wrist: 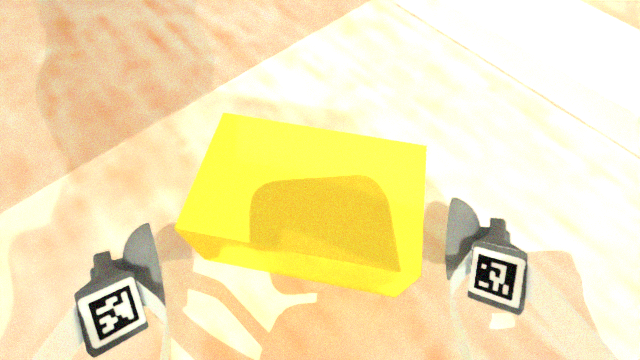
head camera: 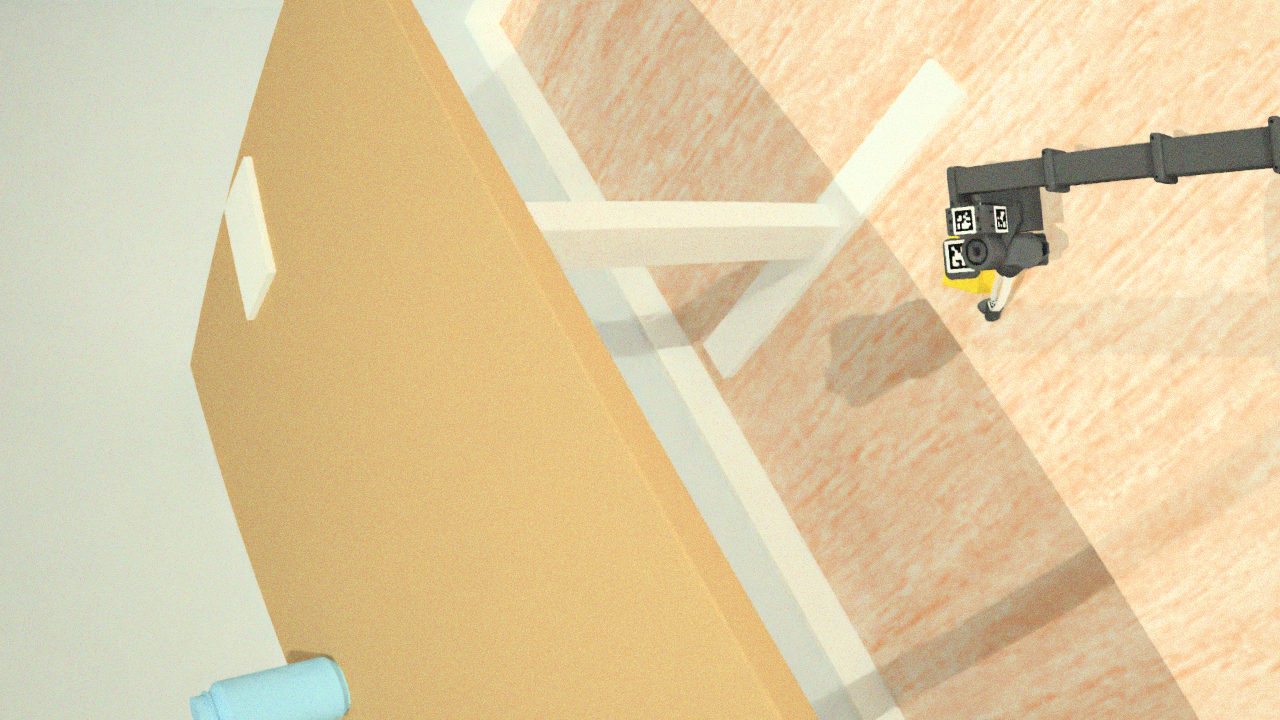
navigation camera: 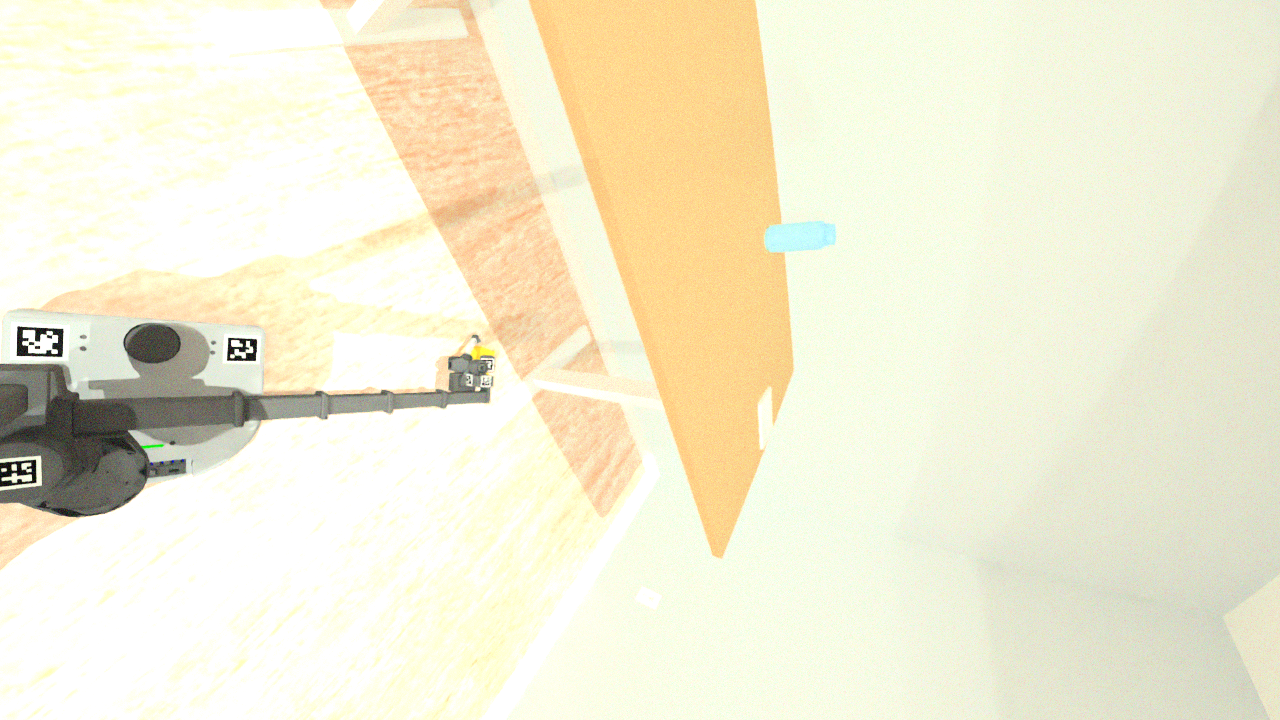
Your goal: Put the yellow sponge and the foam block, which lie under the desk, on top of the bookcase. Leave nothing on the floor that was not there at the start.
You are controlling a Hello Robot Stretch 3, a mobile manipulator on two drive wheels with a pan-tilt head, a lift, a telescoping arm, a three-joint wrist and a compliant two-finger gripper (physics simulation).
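Places are measured from the robot's base along level axes (x ahead, y left, z up), in millimetres.
Pixels of known places: robot's base at its link origin: [navigation camera: 154,341].
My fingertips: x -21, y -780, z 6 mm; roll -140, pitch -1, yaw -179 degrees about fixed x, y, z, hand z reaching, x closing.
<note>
Ahead of a thing's pixels: the offset from my fingertips to its top centre. "spot": to the spot under its first point. Level surfaces: height alone.
The yellow sponge @(dz +39, dx -2, dy -11 mm) [head camera: 966,282] [navigation camera: 485,352] [wrist: 320,155] is a bright yellow block on the floor, just in front of the desk's foot. My gripper [head camera: 982,290] [navigation camera: 478,348] [wrist: 307,238] is open. In the wrist view one finger stands left of the sponge and the other right of it, with a gap on each side. In the head view the wrist hides part of the sponge and one finger. The desk @(dz +944 mm) [head camera: 447,358] [navigation camera: 698,223] has an orange-brown top. The foam block does not show. I cannot make out the bookcase.
A white desk leg @(spot: dz +360, dx -56, dy -267 mm) [head camera: 680,234] [navigation camera: 595,385] meets a long floor foot [head camera: 895,134] close to my wrist. On the desk are a light blue bottle @(dz +1109, dx +406, dy -219 mm) [head camera: 277,689] [navigation camera: 796,237] and a flat white object @(dz +954, dx -81, dy -328 mm) [head camera: 248,237] [navigation camera: 765,418]. A beige surface @(dz +2432 mm) [navigation camera: 1262,626] shows at the navigation view's lower right.
</note>
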